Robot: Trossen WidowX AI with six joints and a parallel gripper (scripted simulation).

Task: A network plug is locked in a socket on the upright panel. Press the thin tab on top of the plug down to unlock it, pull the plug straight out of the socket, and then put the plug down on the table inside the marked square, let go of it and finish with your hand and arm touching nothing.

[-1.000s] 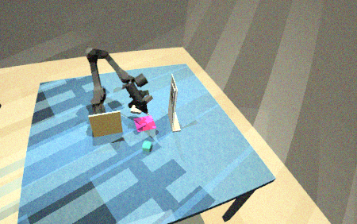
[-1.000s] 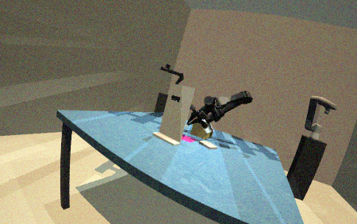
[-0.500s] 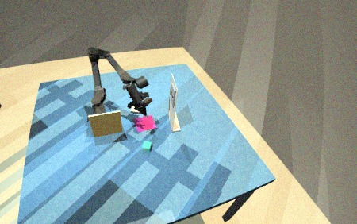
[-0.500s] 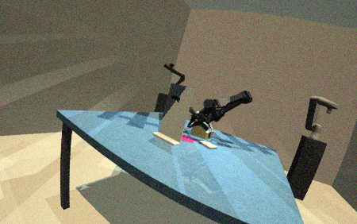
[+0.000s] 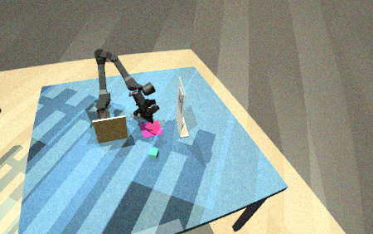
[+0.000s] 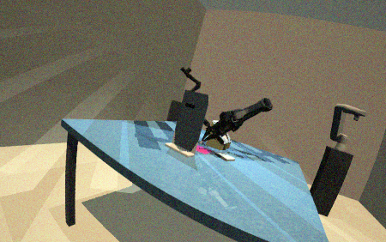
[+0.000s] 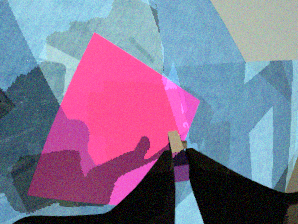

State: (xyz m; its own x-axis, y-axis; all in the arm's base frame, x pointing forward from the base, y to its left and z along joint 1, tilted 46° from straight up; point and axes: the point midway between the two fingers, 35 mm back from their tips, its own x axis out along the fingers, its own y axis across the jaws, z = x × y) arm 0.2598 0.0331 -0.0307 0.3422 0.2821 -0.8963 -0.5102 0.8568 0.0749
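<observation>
The magenta marked square lies 10 mm behind my gripper tip and 50 mm below it. Round my gripper tip: upright panel (160 mm ahead, 40 mm to the right, 90 mm above); purple network plug (right at my gripper tip); flat pale block (20 mm behind, 160 mm to the left, 40 mm below).
</observation>
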